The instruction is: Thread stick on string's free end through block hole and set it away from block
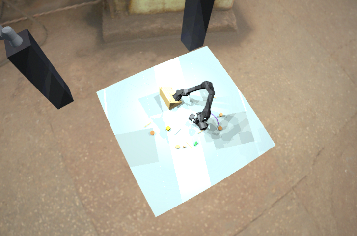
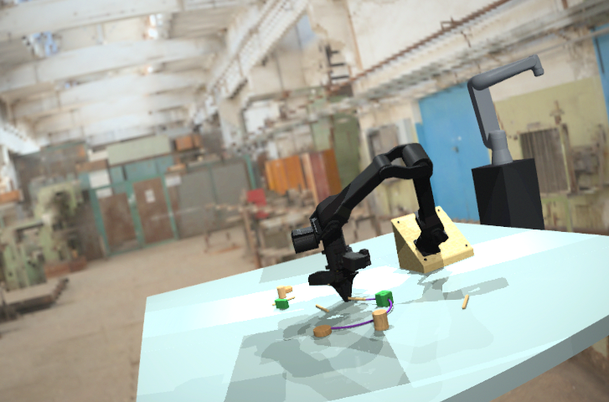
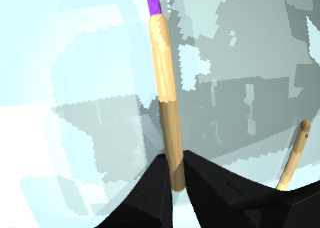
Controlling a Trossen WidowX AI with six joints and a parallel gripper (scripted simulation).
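Right now my gripper tip is 4 cm to the right of the thin wooden stick, 2 cm past it and 1 cm below it. Also, from my gripper tip: green cube 11 cm to the left, 5 cm behind, 2 cm above; then round wooden button 16 cm to the left, 14 cm ahead, 1 cm above; then yellow cube 25 cm to the right, 9 cm behind, 2 cm above.
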